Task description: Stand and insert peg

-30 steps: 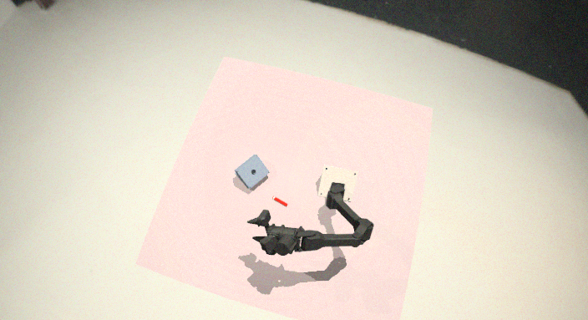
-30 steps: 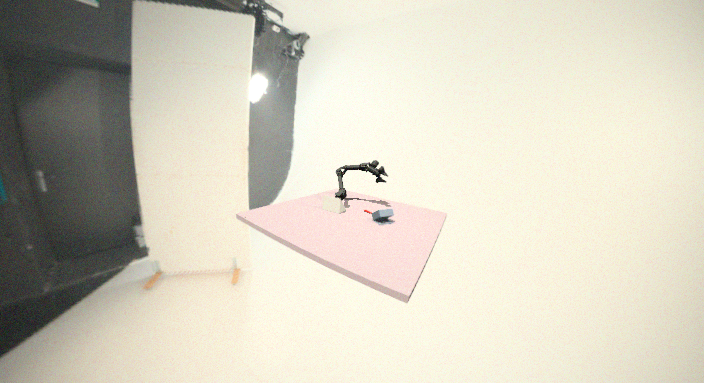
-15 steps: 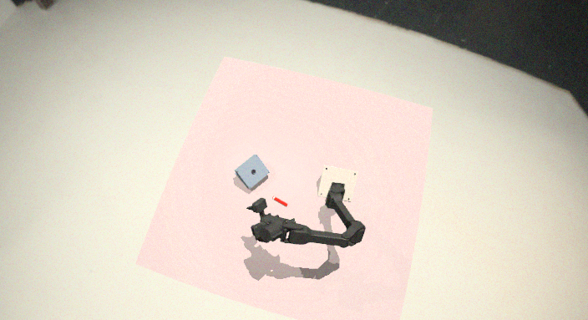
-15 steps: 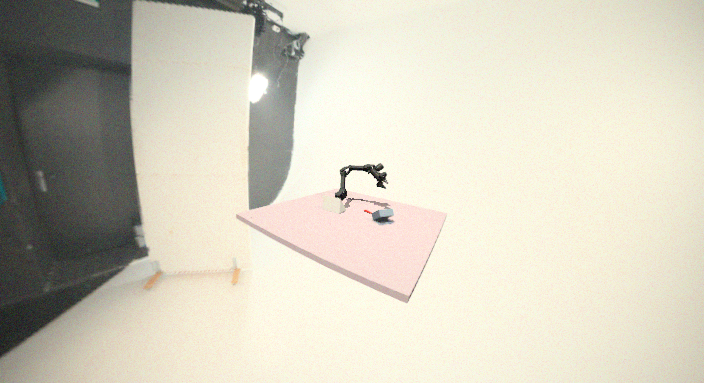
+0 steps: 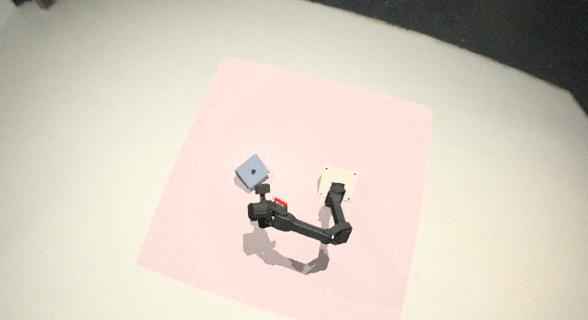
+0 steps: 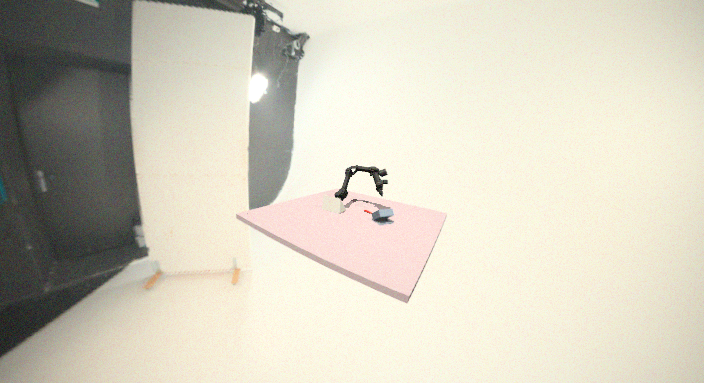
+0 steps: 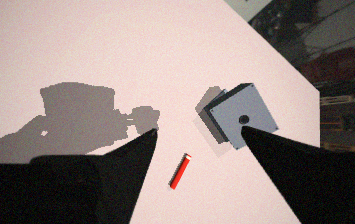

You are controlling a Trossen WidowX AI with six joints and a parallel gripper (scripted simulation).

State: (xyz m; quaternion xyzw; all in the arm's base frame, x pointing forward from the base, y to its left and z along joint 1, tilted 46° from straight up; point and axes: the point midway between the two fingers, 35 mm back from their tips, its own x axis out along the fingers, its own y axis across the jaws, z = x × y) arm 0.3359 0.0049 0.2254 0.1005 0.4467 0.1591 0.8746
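Right now my gripper tip is 80 mm past the red peg, 70 mm to the left of it and 150 mm above it. The rest, counted from my gripper tip: panel (70 mm ahead, 180 mm to the right, 100 mm below).
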